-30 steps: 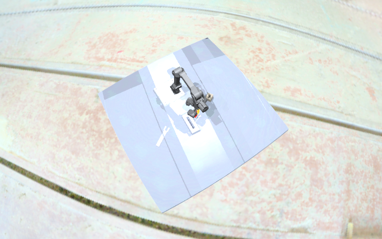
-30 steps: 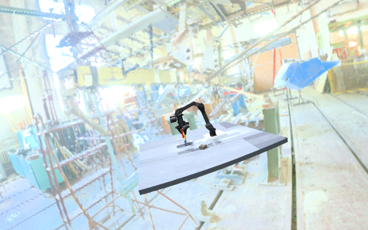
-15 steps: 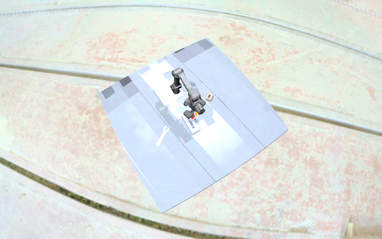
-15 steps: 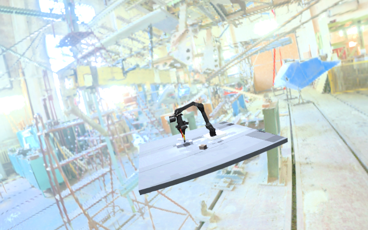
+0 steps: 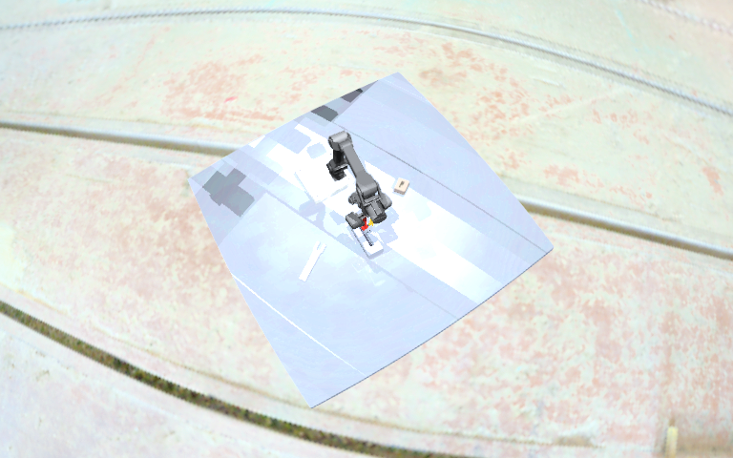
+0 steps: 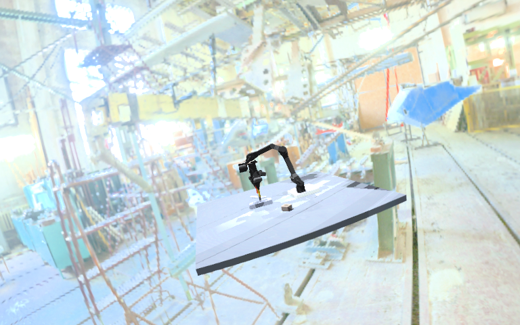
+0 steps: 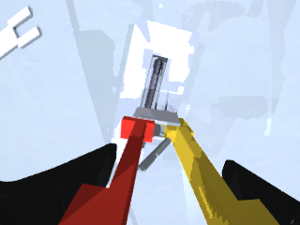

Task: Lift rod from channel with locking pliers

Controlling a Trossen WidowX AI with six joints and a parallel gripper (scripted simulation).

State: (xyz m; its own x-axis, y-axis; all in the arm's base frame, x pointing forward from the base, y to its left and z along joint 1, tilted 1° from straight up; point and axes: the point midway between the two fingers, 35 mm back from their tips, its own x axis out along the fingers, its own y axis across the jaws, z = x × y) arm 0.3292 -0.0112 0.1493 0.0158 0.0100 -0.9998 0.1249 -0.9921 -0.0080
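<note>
The channel block lies 120 mm below my gripper tip and 20 mm to the right of it. Also, from my gripper tip: yellow handle (20 mm to the left); then white forked piece (250 mm to the right, 140 mm below, 30 mm behind); then dark rod (130 mm below, 20 mm to the right).
</note>
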